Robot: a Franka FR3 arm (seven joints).
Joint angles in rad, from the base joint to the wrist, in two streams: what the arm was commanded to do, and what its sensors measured. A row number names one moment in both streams.
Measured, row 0:
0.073, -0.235, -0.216, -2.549, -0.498, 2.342, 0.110
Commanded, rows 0 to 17:
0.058, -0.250, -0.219, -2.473, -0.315, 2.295, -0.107
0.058, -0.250, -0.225, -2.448, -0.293, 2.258, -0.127
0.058, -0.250, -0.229, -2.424, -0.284, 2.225, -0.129
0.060, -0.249, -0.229, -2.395, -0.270, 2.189, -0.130
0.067, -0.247, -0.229, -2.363, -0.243, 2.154, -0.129
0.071, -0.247, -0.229, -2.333, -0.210, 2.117, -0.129
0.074, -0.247, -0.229, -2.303, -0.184, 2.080, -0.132
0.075, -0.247, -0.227, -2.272, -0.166, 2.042, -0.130
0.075, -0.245, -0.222, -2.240, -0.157, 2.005, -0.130
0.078, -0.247, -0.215, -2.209, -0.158, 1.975, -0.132
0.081, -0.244, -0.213, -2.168, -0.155, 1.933, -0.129
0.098, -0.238, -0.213, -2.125, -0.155, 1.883, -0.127
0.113, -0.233, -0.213, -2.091, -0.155, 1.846, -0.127
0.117, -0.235, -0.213, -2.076, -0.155, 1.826, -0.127
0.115, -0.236, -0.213, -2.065, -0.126, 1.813, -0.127
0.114, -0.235, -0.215, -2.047, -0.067, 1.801, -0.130
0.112, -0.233, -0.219, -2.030, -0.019, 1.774, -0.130
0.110, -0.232, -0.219, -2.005, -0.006, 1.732, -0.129
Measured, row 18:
0.112, -0.247, -0.211, -2.074, -0.092, 1.825, -0.116
